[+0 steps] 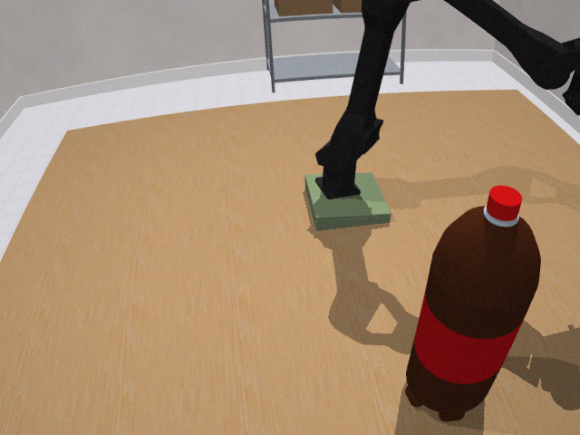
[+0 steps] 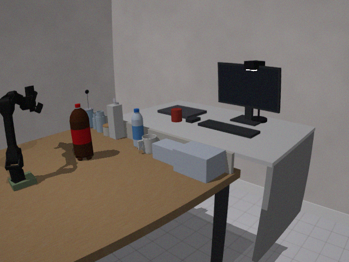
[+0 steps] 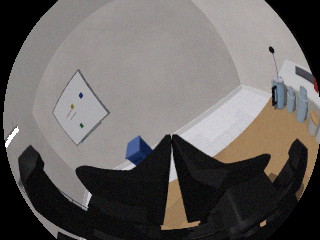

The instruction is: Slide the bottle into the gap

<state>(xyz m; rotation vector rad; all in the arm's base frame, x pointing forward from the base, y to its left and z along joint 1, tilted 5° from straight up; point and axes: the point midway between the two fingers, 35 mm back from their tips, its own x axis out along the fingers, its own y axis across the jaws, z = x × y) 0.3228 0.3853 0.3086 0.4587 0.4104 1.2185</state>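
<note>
Right now my hand is 10 cm short of the cola bottle, 43 cm to the left of it and 15 cm above it. Round my hand: water bottle 40 cm ahead, 58 cm to the right, 19 cm below; then jar 48 cm ahead, 16 cm to the right, 23 cm below; then grey box 27 cm ahead, 105 cm to the right, 24 cm below.
</note>
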